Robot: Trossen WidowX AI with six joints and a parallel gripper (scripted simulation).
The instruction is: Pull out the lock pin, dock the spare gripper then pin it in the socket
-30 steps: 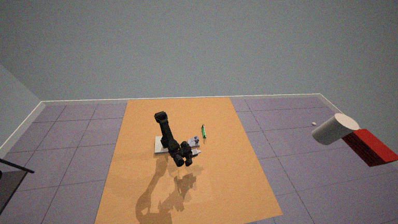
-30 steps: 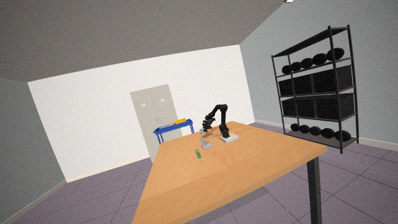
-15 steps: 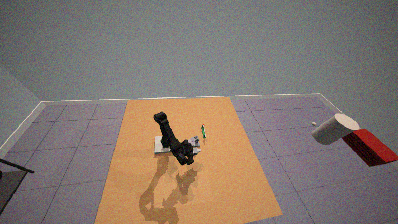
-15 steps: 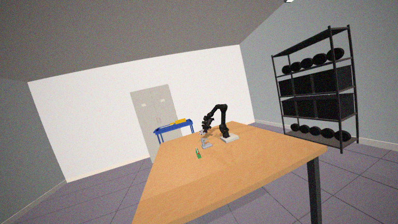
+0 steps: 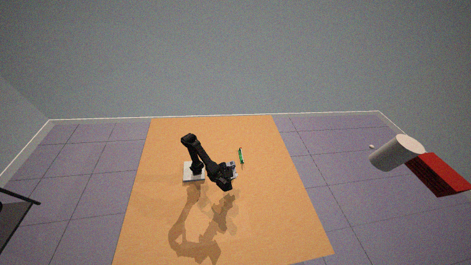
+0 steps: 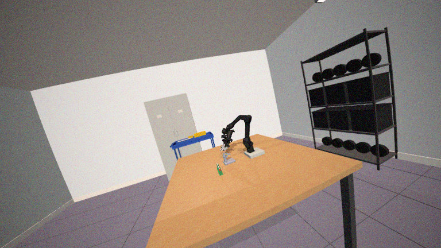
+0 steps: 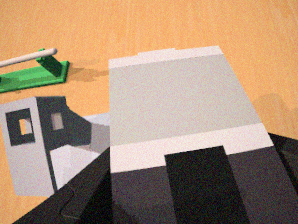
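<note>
Now: the grey mount 120 mm to the left of my gripper tip, 70 mm below it and 30 mm ahead of it. The rest, counted from my gripper tip: spare gripper (right at my gripper tip); green strip (210 mm to the left, 170 mm ahead, 100 mm below).
</note>
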